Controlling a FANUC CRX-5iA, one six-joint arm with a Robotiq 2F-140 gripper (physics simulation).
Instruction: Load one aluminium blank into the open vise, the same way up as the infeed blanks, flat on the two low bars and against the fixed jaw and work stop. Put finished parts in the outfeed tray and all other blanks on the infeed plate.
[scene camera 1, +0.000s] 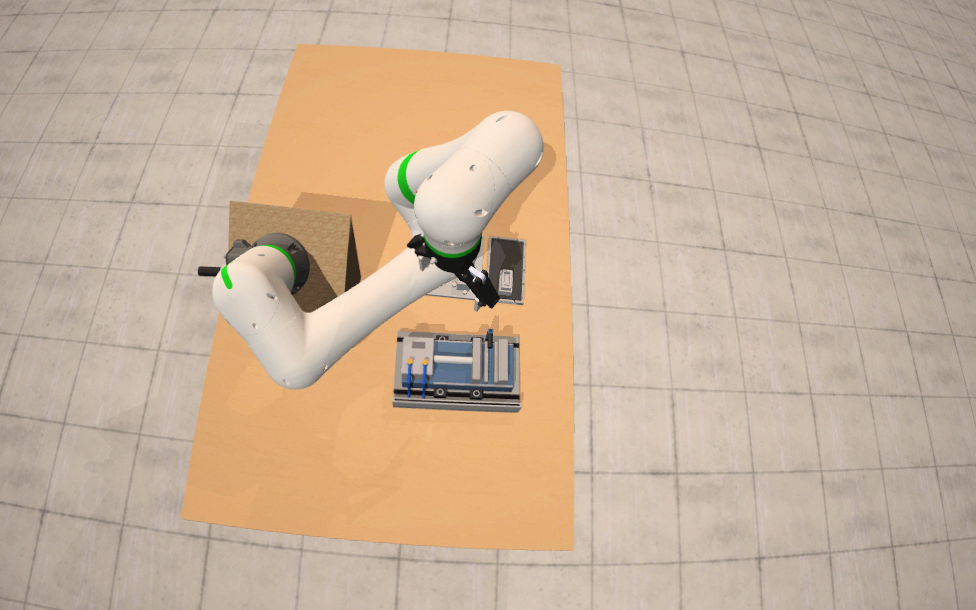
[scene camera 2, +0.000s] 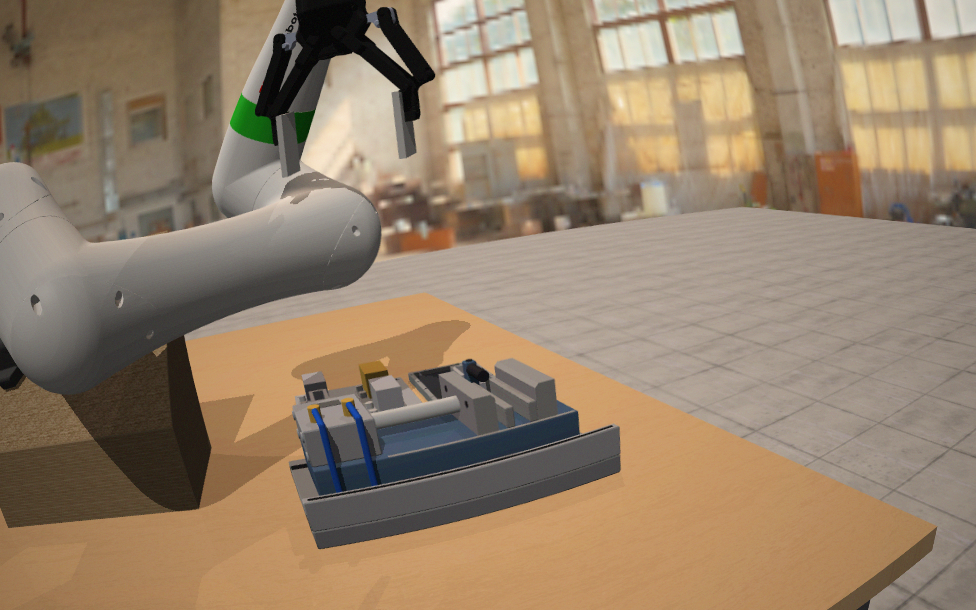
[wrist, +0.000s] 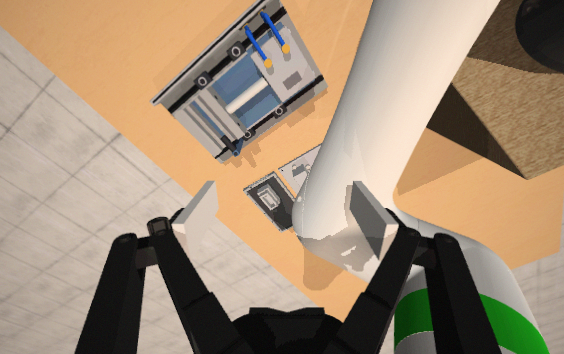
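My gripper (scene camera 1: 450, 285) (scene camera 2: 349, 165) (wrist: 284, 194) is open and empty, high above the table. The vise (scene camera 1: 453, 374) (scene camera 2: 467, 442) (wrist: 255, 110) is open; low bars and no blank show between its moving jaw (scene camera 1: 476, 359) (scene camera 2: 467, 402) and fixed jaw (scene camera 1: 501, 361) (scene camera 2: 529, 388). The dark work stop (scene camera 1: 490, 338) (scene camera 2: 477, 371) is at the jaws' end. A grey hollow part (scene camera 1: 505, 280) (wrist: 268, 197) lies in the outfeed tray (scene camera 1: 507, 251) (wrist: 280, 215). A grey blank (scene camera 2: 388, 394), an orange block (scene camera 2: 372, 374) and another grey piece (scene camera 2: 314, 379) stand on the infeed plate (scene camera 1: 442, 292) (wrist: 294, 179), partly hidden by the arm in scene camera 1 and the wrist view.
The arm's link (scene camera 1: 374, 305) (scene camera 2: 237, 251) (wrist: 390, 90) passes over the table beside the vise and covers part of the infeed plate from above. Two blue hoses (scene camera 1: 424, 377) (scene camera 2: 363, 453) (wrist: 273, 30) rise at the vise's rear end. The arm's base block (scene camera 1: 295, 215) (scene camera 2: 107, 460) (wrist: 520, 115) stands behind.
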